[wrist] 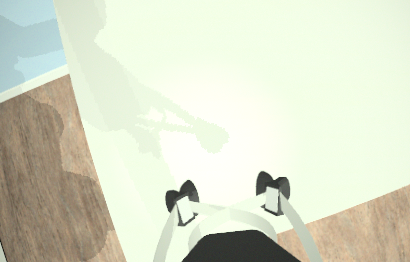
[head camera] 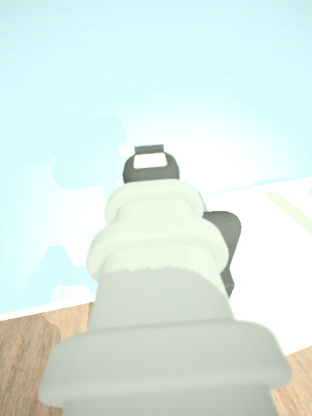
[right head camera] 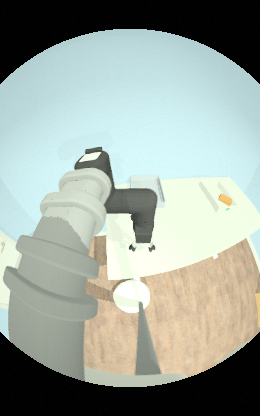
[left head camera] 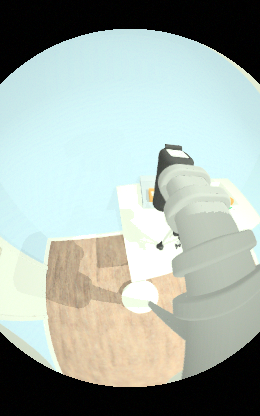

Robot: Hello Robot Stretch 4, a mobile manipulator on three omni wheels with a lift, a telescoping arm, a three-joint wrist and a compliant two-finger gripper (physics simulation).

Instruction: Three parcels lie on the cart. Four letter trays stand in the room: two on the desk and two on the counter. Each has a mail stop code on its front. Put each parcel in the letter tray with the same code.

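Pixels of known places: gripper, fingertip midpoint: [wrist: 226, 190] [right head camera: 141, 249] [left head camera: 167, 247]; robot's base, origin of the base link: [right head camera: 132, 295] [left head camera: 139, 295].
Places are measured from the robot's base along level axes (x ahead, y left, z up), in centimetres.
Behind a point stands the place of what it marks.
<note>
My gripper [left head camera: 169, 245] @[x 27.7, y -8.7, z 103.5 cm] [right head camera: 142, 247] @[x 27.7, y -8.7, z 103.5 cm] [wrist: 226, 190] @[x 27.7, y -8.7, z 103.5 cm] is open and empty above the white table top [left head camera: 136, 262] @[x 24.0, y 5.4, z 92.2 cm] [right head camera: 185, 235] @[x 39.1, y -36.4, z 92.2 cm] [wrist: 325, 100] @[x 36.2, y -25.3, z 92.2 cm], near its front edge. A grey tray [left head camera: 144, 183] @[x 90.8, y -4.7, z 92.4 cm] [right head camera: 161, 194] @[x 72.3, y -24.8, z 95.4 cm] stands at the back left of the table, partly hidden by the wrist. An orange parcel [left head camera: 151, 195] @[x 69.0, y -7.2, z 97.7 cm] shows inside it in the left head camera view. A second orange parcel [left head camera: 231, 201] @[x 63.4, y -88.2, z 96.8 cm] [right head camera: 225, 199] @[x 66.4, y -84.5, z 96.6 cm] lies at the back right, between the pale walls of another tray [right head camera: 208, 196] @[x 71.2, y -67.3, z 95.0 cm], which has a small green label. No code is legible. The cart cannot be made out.
The thick grey arm [head camera: 162, 300] @[x 13.3, y -0.2, z 145.6 cm] [left head camera: 210, 250] @[x 11.4, y 2.9, z 146.4 cm] [right head camera: 55, 260] @[x 10.9, y -2.8, z 146.5 cm] covers much of the head views. A white round disc [left head camera: 140, 297] @[x -1.2, y -0.4, z 18.7 cm] [right head camera: 125, 295] @[x 0.5, y 6.2, z 18.7 cm] shows in front of the table, over the wooden floor [left head camera: 105, 335] @[x -62.0, y 41.8, z -2.8 cm] [right head camera: 200, 310] @[x -34.8, y -91.3, z -2.8 cm]. A yellowish object [right head camera: 258, 310] shows at the right edge.
</note>
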